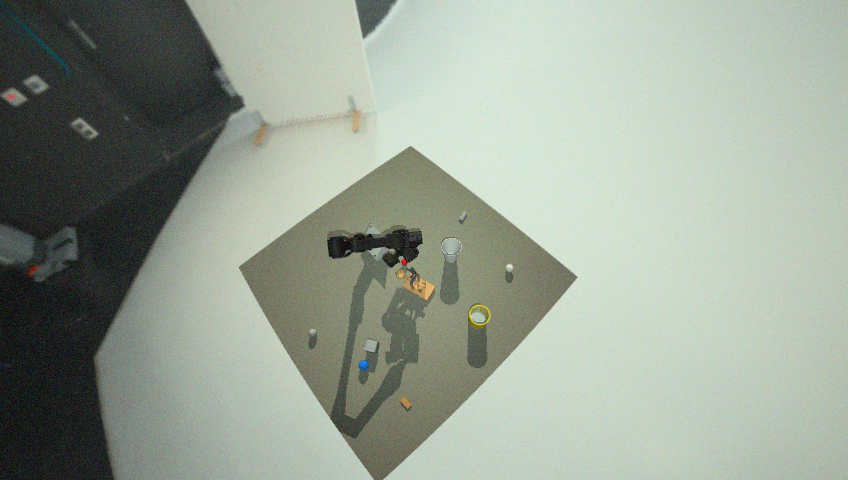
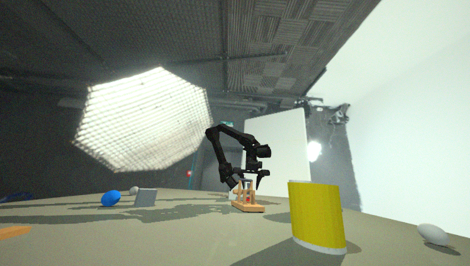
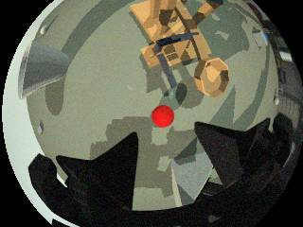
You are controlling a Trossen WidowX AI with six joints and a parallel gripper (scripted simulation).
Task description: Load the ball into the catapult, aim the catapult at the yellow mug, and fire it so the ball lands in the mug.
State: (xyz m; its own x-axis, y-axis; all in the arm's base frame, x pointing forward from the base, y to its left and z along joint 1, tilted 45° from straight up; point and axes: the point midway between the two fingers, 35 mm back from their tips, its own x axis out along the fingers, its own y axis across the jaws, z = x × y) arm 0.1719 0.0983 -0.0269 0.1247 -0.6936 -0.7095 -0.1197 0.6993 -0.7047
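My gripper tip is 50 mm above the red ball. From my gripper tip the other things lie so: grey mug 210 mm to the left, 110 mm ahead, 30 mm below; then small grey block 410 mm to the left, 60 mm below, 40 mm behind; then wooden catapult 110 mm ahead, 20 mm to the right, 10 mm below.
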